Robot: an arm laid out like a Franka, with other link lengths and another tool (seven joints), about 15 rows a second.
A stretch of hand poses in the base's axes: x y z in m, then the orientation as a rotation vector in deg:
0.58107 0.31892 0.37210 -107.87 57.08 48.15
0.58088 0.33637 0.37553 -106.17 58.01 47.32
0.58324 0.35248 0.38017 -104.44 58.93 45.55
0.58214 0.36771 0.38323 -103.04 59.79 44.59
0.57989 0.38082 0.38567 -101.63 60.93 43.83
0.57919 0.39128 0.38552 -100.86 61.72 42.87
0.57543 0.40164 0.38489 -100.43 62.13 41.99
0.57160 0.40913 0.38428 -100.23 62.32 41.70
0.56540 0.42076 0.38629 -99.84 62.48 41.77
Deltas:
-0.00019 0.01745 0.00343 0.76 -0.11 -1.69
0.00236 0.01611 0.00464 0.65 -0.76 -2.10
-0.00110 0.01523 0.00306 0.52 -0.22 -1.56
-0.00225 0.01311 0.00244 0.40 0.06 -1.62
-0.00070 0.01046 -0.00015 0.04 -0.25 -1.20
-0.00376 0.01036 -0.00063 -0.03 -0.39 -0.81
-0.00383 0.00749 -0.00061 0.01 -0.10 -0.32
-0.00620 0.01163 0.00201 0.24 0.13 -0.25

